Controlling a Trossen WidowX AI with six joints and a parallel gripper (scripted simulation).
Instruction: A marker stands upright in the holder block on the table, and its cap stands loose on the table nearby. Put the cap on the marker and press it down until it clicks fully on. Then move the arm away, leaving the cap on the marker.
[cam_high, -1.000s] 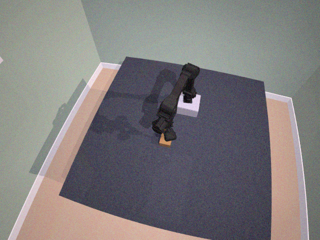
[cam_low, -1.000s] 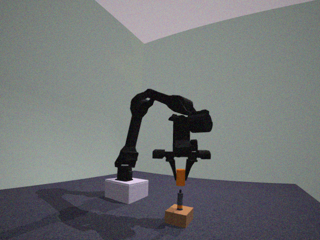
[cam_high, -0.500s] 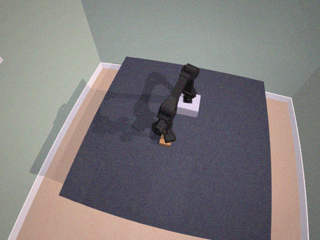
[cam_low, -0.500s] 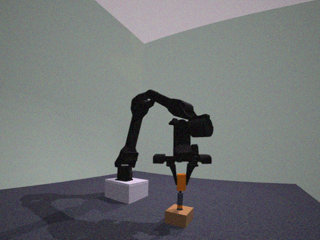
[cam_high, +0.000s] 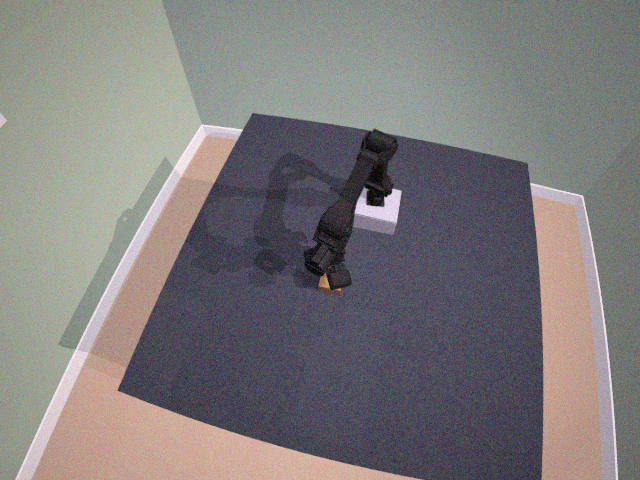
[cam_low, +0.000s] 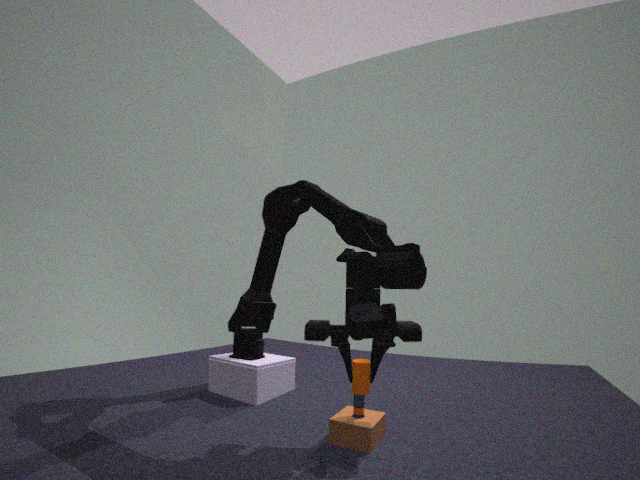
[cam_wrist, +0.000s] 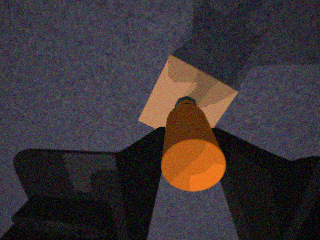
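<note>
My gripper tip is 20 mm above the marker. From my gripper tip the other things lie so: holder block: 80 mm below; then orange cap: 10 mm above.
</note>
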